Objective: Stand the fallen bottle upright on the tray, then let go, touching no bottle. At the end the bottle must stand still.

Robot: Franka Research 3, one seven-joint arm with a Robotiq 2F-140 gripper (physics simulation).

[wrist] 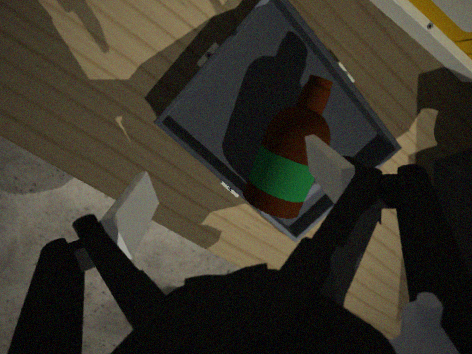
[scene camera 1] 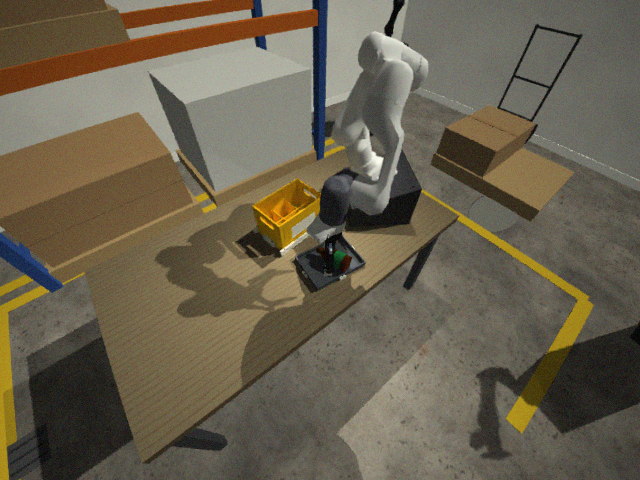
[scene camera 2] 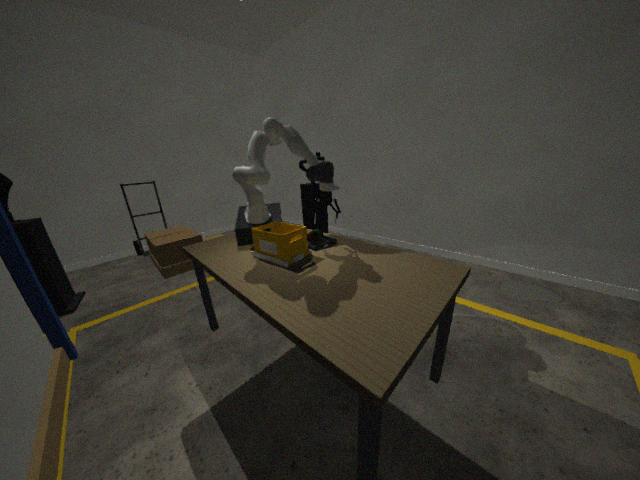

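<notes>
The fallen bottle is brown with a green label. It lies on its side in the shallow dark grey tray. In the wrist view its neck points up and slightly right, and its base is at the tray's lower corner. My gripper is wide open with nothing between its fingers. In the wrist view the right fingertip overlaps the bottle's label side, and the left fingertip appears over the floor beyond the table edge. Whether the right finger touches the bottle I cannot tell.
A yellow crate with orange dividers stands on a pale base beside the tray. The wooden table's long edge runs close past the tray. The black robot base block stands behind it.
</notes>
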